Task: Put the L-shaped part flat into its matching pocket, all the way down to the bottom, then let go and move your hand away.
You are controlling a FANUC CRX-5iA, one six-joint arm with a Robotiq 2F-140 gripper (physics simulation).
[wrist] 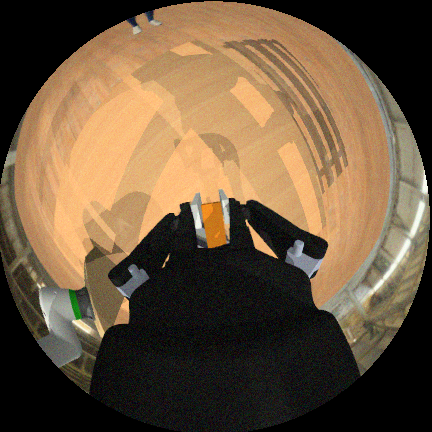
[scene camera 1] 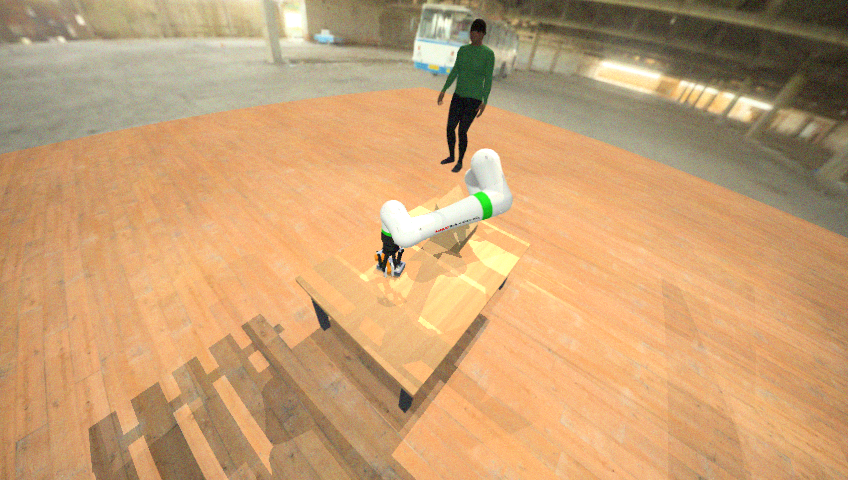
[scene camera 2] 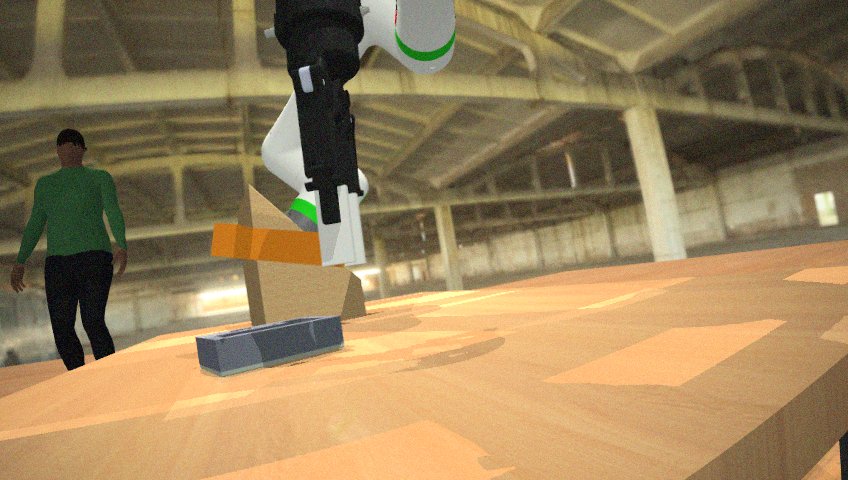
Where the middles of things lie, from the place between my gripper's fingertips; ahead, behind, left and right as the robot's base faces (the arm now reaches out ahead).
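Gripper, mine: 60 mm to the left of the orange L-shaped part (scene camera 2: 229,240), 20 mm past it, 30 mm below it. Grey pocket block (scene camera 2: 227,353): 90 mm to the right of my gripper, 90 mm behind it, 70 mm below it.
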